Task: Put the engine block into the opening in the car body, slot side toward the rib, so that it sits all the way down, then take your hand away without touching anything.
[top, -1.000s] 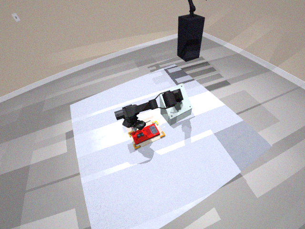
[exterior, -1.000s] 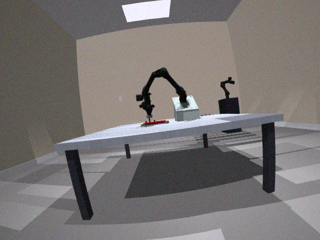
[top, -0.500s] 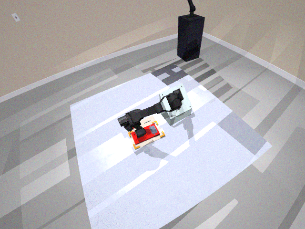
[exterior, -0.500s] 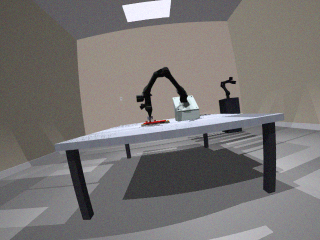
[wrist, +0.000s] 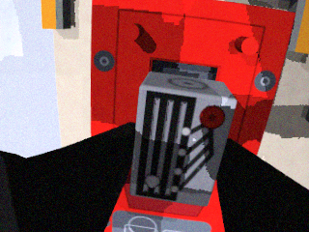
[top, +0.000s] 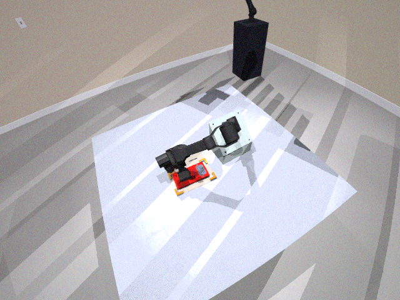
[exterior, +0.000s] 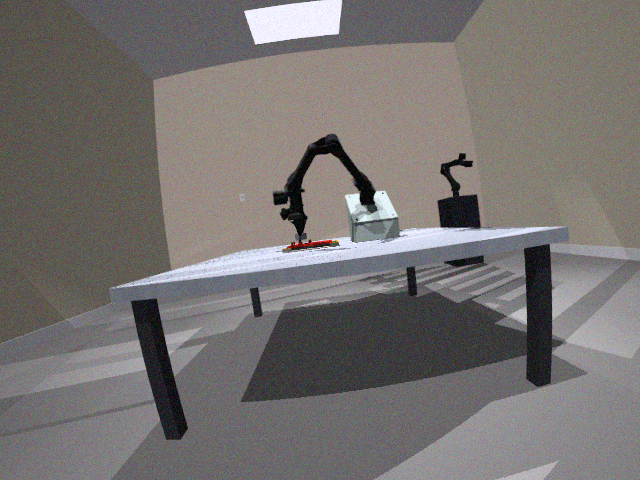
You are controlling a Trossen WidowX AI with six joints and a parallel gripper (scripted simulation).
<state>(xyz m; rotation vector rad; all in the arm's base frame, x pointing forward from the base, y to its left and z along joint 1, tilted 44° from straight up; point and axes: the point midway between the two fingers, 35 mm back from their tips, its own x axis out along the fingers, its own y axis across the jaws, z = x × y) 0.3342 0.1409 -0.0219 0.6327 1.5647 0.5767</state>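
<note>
Now: the grey engine block 10 mm below my gripper tip.
</note>
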